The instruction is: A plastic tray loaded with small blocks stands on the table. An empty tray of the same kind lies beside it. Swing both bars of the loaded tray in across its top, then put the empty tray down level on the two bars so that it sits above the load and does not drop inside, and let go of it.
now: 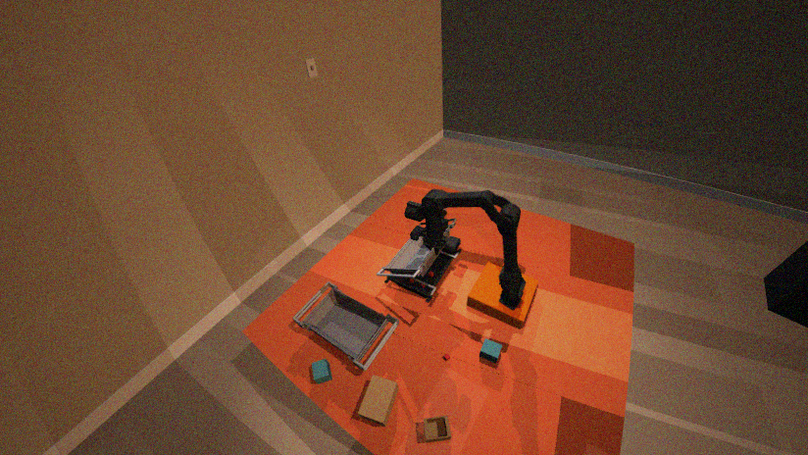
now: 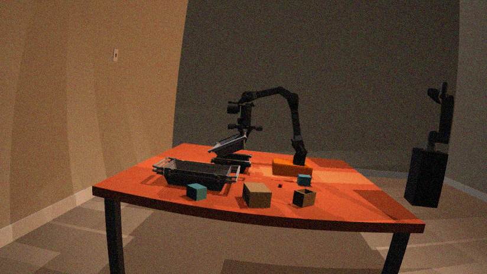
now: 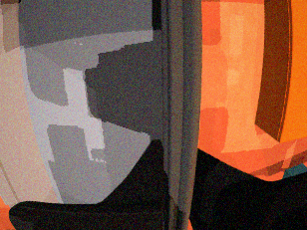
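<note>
The grey tray lies 8 cm ahead of my gripper tip, 2 cm to the left of it and 1 cm below it. From my gripper tip the other things lie so: open box 44 cm to the left, 37 cm behind, 13 cm below.
</note>
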